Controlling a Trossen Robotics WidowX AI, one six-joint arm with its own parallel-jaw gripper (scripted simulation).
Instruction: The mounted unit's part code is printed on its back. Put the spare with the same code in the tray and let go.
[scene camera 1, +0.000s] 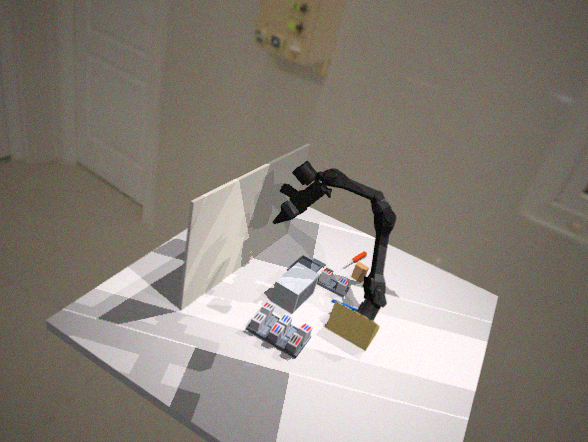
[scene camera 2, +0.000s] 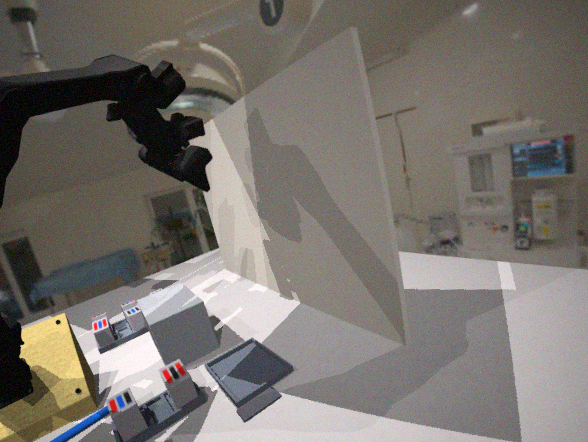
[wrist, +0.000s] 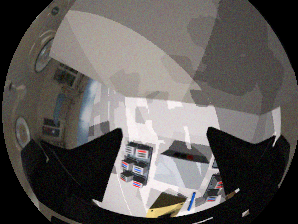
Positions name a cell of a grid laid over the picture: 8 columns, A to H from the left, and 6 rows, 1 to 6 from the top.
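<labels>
Gripper visible, scene camera 1 (D4), scene camera 2 (C3), wrist view (E4).
</labels>
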